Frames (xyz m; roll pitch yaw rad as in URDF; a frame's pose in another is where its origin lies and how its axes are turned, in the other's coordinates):
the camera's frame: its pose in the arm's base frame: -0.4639 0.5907 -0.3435 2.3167 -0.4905 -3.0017
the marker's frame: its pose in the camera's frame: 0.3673 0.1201 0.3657 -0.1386 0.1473 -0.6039
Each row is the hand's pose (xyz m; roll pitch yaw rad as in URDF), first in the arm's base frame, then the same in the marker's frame.
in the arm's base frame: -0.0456 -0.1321 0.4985 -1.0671 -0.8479 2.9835
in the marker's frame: 0.0198 0.0824 -1.5559 2.6814 -0.0911 1.0060
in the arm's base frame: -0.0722 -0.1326 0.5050 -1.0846 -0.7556 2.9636
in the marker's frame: 0.0418 0.0936 -1.5440 2.6551 -0.1750 0.9647
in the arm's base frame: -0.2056 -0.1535 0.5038 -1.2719 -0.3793 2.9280
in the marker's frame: 0.1595 0.1121 -1.4806 2.5175 -0.4994 0.7589
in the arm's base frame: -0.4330 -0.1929 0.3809 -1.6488 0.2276 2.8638
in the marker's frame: 0.3496 0.0362 -1.3178 2.5164 -0.9690 0.2132
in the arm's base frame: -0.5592 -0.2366 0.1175 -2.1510 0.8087 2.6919
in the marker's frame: 0.4473 -0.1861 -1.1497 -3.0865 -1.1205 -1.0106
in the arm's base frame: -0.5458 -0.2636 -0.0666 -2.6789 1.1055 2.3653
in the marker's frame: 0.4332 -0.3617 -1.0884 -2.8048 -0.9556 -1.6291
